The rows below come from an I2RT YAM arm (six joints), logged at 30 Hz.
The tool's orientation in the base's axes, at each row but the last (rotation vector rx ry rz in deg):
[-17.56 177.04 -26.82]
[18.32 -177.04 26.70]
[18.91 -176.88 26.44]
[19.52 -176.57 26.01]
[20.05 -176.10 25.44]
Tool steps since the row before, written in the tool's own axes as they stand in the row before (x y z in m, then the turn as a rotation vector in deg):
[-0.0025 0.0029 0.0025 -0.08 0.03 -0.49]
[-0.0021 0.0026 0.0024 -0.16 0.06 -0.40]
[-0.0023 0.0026 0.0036 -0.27 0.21 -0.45]
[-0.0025 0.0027 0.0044 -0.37 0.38 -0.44]
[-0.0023 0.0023 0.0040 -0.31 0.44 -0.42]
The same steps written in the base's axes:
[0.0020 0.0025 -0.0033 0.06 0.19 0.46]
[0.0016 0.0022 -0.0031 0.13 0.20 0.36]
[0.0018 0.0019 -0.0043 0.21 0.38 0.36]
[0.0020 0.0018 -0.0051 0.27 0.56 0.30]
[0.0018 0.0015 -0.0046 0.20 0.60 0.27]

